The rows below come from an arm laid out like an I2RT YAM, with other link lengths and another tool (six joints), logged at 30 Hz.
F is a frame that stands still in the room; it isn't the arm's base.
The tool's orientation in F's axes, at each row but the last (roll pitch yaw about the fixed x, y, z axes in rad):
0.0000 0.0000 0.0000
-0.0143 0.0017 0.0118
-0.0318 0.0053 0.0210
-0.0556 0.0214 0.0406
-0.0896 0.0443 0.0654
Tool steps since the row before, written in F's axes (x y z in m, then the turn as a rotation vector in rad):
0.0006 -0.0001 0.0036 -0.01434 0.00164 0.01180
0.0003 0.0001 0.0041 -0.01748 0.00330 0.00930
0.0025 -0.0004 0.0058 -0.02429 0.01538 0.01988
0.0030 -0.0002 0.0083 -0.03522 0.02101 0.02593
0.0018 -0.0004 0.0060 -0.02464 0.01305 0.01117
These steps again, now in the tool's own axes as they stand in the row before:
0.0006 -0.0001 0.0036 -0.01434 0.00164 0.01180
0.0003 0.0000 0.0041 -0.01746 0.00337 0.00932
0.0025 -0.0006 0.0058 -0.02407 0.01525 0.02025
0.0028 -0.0008 0.0083 -0.03489 0.02099 0.02640
0.0015 -0.0011 0.0060 -0.02421 0.01367 0.01138

